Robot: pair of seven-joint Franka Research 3 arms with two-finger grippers.
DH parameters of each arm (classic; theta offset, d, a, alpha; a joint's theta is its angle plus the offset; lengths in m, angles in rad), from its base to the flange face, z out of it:
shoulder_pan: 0 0.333 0 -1.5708
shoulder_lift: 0 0 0 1.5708
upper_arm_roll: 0 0.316 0.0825 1.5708
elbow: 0 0 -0.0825 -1.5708
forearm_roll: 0 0.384 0 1.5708
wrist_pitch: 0 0 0.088 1.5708
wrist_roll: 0 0.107 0 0
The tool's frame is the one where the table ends.
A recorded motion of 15 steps. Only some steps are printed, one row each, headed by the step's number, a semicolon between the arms.
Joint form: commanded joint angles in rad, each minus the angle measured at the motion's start. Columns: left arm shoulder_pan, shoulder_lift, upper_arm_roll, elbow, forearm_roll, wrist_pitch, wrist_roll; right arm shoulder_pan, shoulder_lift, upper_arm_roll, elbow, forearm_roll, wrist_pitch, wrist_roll.
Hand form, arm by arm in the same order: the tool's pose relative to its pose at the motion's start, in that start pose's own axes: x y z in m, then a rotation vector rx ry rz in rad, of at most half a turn. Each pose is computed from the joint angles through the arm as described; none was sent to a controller.
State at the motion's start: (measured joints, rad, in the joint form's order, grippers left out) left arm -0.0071 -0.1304 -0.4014 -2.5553 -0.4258 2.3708 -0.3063; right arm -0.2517 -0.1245 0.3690 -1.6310 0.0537 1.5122 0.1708
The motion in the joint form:
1: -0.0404 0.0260 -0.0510 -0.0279 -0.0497 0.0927 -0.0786; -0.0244 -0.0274 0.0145 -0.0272 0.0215 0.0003 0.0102
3: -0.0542 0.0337 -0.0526 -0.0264 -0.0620 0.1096 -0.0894; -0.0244 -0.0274 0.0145 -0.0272 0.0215 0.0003 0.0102
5: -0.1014 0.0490 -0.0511 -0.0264 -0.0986 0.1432 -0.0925; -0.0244 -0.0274 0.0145 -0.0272 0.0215 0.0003 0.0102
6: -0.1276 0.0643 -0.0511 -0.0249 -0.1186 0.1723 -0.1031; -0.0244 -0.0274 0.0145 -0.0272 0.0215 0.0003 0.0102
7: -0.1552 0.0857 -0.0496 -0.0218 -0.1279 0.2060 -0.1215; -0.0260 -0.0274 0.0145 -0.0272 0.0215 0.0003 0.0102
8: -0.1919 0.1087 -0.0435 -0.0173 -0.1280 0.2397 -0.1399; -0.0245 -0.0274 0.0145 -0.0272 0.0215 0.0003 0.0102
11: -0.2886 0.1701 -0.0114 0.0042 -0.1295 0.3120 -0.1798; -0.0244 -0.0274 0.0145 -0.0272 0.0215 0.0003 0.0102
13: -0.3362 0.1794 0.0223 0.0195 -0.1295 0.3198 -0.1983; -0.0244 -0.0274 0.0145 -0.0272 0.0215 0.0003 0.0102
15: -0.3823 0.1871 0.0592 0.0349 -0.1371 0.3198 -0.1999; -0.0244 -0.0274 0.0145 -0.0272 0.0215 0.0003 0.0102
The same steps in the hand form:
1: -0.0196 0.0225 0.0229 -0.0195 0.0153 -0.0419; -0.0077 0.0008 0.0003 0.0092 -0.0036 0.0204
3: -0.0218 0.0278 0.0254 -0.0293 0.0191 -0.0488; -0.0077 0.0008 0.0003 0.0092 -0.0036 0.0204
5: -0.0314 0.0417 0.0331 -0.0511 0.0183 -0.0406; -0.0077 0.0008 0.0003 0.0092 -0.0036 0.0204
6: -0.0358 0.0496 0.0386 -0.0649 0.0219 -0.0460; -0.0077 0.0008 0.0003 0.0092 -0.0036 0.0204
7: -0.0397 0.0575 0.0456 -0.0736 0.0273 -0.0523; -0.0076 0.0016 0.0003 0.0092 -0.0036 0.0220
8: -0.0451 0.0670 0.0533 -0.0775 0.0332 -0.0469; -0.0077 0.0009 0.0003 0.0092 -0.0036 0.0205
11: -0.0558 0.0892 0.0713 -0.0897 0.0424 -0.0386; -0.0077 0.0008 0.0003 0.0092 -0.0036 0.0204
13: -0.0571 0.0978 0.0711 -0.0980 0.0469 -0.0429; -0.0077 0.0008 0.0003 0.0092 -0.0036 0.0204
15: -0.0575 0.1048 0.0705 -0.1065 0.0462 -0.0408; -0.0077 0.0008 0.0003 0.0092 -0.0036 0.0204

